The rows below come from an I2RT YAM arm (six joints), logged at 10 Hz.
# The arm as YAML. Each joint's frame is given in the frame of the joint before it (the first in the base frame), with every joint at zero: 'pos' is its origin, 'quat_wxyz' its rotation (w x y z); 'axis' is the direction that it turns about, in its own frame. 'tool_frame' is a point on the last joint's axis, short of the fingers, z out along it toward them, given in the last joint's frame.
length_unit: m
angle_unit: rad
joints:
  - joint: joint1
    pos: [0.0, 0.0, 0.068]
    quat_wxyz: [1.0, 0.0, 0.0, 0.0]
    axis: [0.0, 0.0, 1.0]
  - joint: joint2
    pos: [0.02, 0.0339, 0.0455]
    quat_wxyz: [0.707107, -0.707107, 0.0, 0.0]
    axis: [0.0, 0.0, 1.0]
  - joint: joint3
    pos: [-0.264, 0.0, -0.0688]
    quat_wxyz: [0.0, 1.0, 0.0, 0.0]
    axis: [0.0, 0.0, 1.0]
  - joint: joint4
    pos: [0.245, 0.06, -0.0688]
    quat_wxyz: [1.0, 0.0, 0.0, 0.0]
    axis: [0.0, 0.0, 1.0]
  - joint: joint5
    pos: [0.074, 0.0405, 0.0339]
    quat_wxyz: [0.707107, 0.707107, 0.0, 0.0]
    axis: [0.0, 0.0, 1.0]
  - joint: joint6
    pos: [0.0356, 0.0, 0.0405]
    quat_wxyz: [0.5, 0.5, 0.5, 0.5]
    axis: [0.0, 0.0, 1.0]
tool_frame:
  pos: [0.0, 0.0, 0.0]
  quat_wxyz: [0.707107, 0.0, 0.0, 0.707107]
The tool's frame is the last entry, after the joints.
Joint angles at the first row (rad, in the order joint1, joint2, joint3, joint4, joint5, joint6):
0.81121 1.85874 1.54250 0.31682 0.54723 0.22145
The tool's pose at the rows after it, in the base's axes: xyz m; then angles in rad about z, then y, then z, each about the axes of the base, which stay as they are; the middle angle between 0 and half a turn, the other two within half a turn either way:
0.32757, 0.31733, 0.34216, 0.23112, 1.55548, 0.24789
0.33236, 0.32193, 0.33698, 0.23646, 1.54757, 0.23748
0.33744, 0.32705, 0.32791, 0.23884, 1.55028, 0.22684
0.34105, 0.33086, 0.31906, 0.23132, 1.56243, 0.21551
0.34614, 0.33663, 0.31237, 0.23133, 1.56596, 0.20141
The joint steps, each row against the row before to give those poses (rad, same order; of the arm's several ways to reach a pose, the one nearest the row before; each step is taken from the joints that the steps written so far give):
0.00000 0.02214 0.00039 0.03929 0.01602 0.00000
0.00001 0.02897 0.01410 0.02440 0.01032 0.00000
0.00036 0.03283 0.00994 0.01985 0.01103 0.00381
0.00077 0.02517 0.00572 0.00496 0.01222 0.00038
0.00152 0.03471 0.02441 0.00609 0.01563 0.00229

